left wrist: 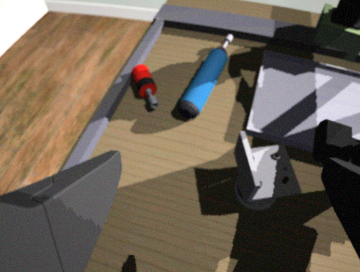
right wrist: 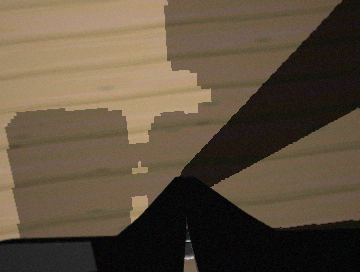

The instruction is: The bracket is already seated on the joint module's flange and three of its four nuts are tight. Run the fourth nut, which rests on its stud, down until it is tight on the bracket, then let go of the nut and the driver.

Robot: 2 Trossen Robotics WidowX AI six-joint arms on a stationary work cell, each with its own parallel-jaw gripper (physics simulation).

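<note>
The bracket, a bent plate with dark spots on its face, sits on the round joint module in the left wrist view. The dark spots are too small to tell nuts from holes. My left gripper is open and empty, the bracket lying beyond and between its fingers, toward the right finger. A blue driver with a pale tip and a short red driver with a grey socket lie farther back. My right gripper is shut, its tips meeting over the wooden table; I see no nut or driver between them.
A shallow pale tray lies behind the bracket, to the right of the blue driver. A dark block is at the tray's near edge. A green object stands at the back right. A grey raised border runs along the table's left and back.
</note>
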